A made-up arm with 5 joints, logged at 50 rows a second.
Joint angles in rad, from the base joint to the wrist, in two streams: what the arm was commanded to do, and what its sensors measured. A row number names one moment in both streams.
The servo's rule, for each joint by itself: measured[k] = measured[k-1] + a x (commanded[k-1-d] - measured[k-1]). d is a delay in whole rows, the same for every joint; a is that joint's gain. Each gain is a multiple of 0.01, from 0.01 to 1. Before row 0 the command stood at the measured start. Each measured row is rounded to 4 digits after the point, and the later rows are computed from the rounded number. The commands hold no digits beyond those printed.
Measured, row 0:
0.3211 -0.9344 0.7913 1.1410 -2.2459
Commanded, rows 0 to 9:
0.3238 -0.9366 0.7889 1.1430 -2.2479
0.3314 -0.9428 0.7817 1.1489 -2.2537
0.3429 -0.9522 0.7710 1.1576 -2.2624
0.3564 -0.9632 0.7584 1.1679 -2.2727
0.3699 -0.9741 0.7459 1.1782 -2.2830
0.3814 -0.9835 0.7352 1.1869 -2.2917
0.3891 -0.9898 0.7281 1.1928 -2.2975
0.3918 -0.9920 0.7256 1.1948 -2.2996
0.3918 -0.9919 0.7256 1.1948 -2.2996
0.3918 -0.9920 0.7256 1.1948 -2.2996
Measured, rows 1 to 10:
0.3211 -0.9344 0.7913 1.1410 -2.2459
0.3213 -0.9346 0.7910 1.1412 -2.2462
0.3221 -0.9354 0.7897 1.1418 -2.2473
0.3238 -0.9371 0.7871 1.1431 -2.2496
0.3264 -0.9397 0.7831 1.1451 -2.2531
0.3299 -0.9431 0.7779 1.1477 -2.2576
0.3340 -0.9471 0.7719 1.1508 -2.2627
0.3384 -0.9514 0.7658 1.1542 -2.2679
0.3427 -0.9555 0.7602 1.1574 -2.2727
0.3466 -0.9591 0.7554 1.1604 -2.2767
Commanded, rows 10 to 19:
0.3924 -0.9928 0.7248 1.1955 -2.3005
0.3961 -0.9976 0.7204 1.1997 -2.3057
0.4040 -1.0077 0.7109 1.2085 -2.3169
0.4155 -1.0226 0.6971 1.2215 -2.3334
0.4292 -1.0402 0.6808 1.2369 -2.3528
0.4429 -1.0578 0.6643 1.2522 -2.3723
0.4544 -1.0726 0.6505 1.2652 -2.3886
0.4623 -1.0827 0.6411 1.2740 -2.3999
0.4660 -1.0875 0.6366 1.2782 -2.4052
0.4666 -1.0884 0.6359 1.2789 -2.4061
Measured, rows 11 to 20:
0.3502 -0.9624 0.7512 1.1632 -2.2801
0.3536 -0.9654 0.7475 1.1658 -2.2832
0.3570 -0.9686 0.7437 1.1685 -2.2866
0.3608 -0.9725 0.7391 1.1717 -2.2911
0.3652 -0.9775 0.7332 1.1757 -2.2974
0.3703 -0.9838 0.7259 1.1806 -2.3057
0.3761 -0.9912 0.7173 1.1863 -2.3157
0.3824 -0.9993 0.7079 1.1926 -2.3266
0.3888 -1.0076 0.6985 1.1991 -2.3376
0.3950 -1.0156 0.6898 1.2054 -2.3477

